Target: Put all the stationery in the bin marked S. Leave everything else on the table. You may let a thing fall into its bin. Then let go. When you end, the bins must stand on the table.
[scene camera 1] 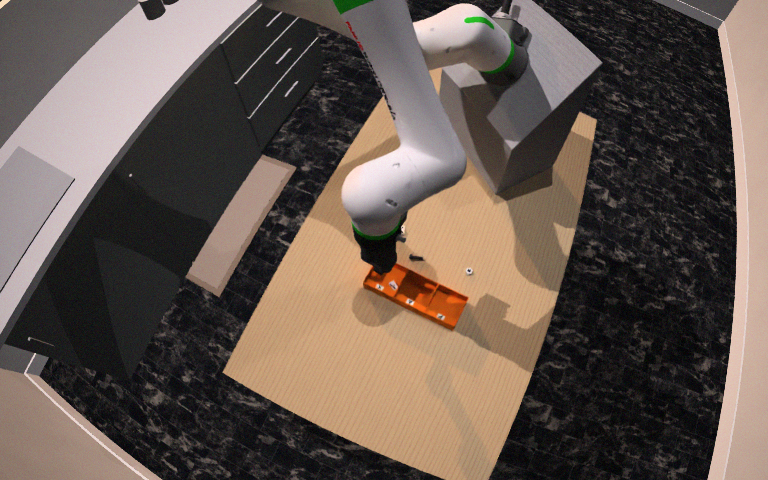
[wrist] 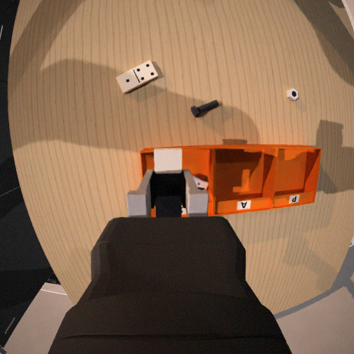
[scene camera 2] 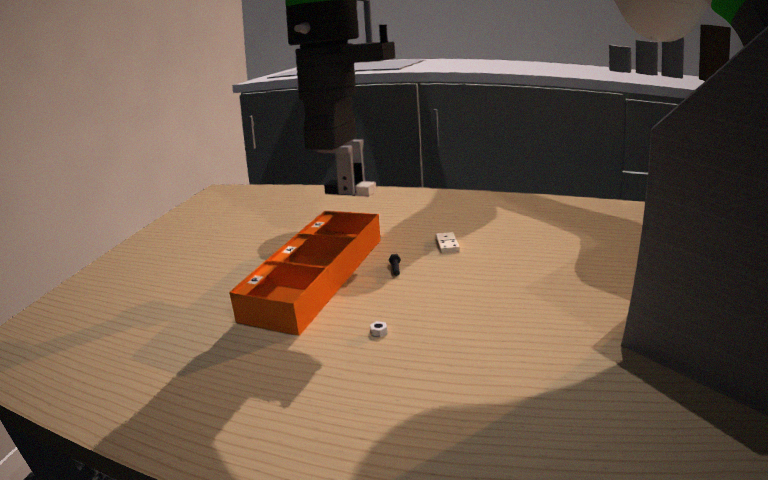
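Where they show: gripper, fingertip midpoint: [scene camera 2: 352,190]; arm's base, origin of the base link: [scene camera 1: 502,60].
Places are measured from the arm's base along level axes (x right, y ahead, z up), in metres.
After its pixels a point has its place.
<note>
My gripper [scene camera 2: 351,182] @(y 0.544, x 0.136, z -0.241 m) [wrist: 167,180] is shut on a block with a white end [scene camera 2: 365,188] @(y 0.521, x 0.120, z -0.233 m) [wrist: 168,160] and a black middle, like an eraser in a sleeve. It holds the block above the end bin [scene camera 2: 345,221] @(y 0.567, x 0.169, z -0.299 m) of an orange three-bin tray. In the wrist view, the other bins' labels read A [wrist: 244,205] and P [wrist: 294,199]; the end bin's label is mostly hidden. A small white piece with dark marks [scene camera 1: 393,285] @(y 0.575, x 0.104, z -0.306 m) [wrist: 200,183] lies inside the end bin. Its kind is unclear. The tray [scene camera 1: 425,310] @(y 0.617, x 0.006, z -0.286 m) [scene camera 2: 266,313] @(y 0.588, x -0.081, z -0.304 m) stands on the table.
A white domino [scene camera 2: 447,242] @(y 0.420, x 0.146, z -0.318 m) [wrist: 137,77], a black bolt [scene camera 1: 416,258] @(y 0.482, x 0.074, z -0.317 m) [scene camera 2: 394,264] @(y 0.479, x 0.072, z -0.316 m) [wrist: 205,108] and a white nut [scene camera 1: 468,271] @(y 0.471, x -0.066, z -0.317 m) [scene camera 2: 378,329] @(y 0.468, x -0.074, z -0.316 m) [wrist: 292,94] lie on the table [scene camera 1: 351,362] @(y 0.795, x 0.134, z -0.325 m) beside the tray. The grey robot pedestal [scene camera 1: 529,135] @(y 0.177, x -0.114, z -0.068 m) [scene camera 2: 702,237] @(y 0.166, x -0.125, z -0.184 m) stands farther off.
</note>
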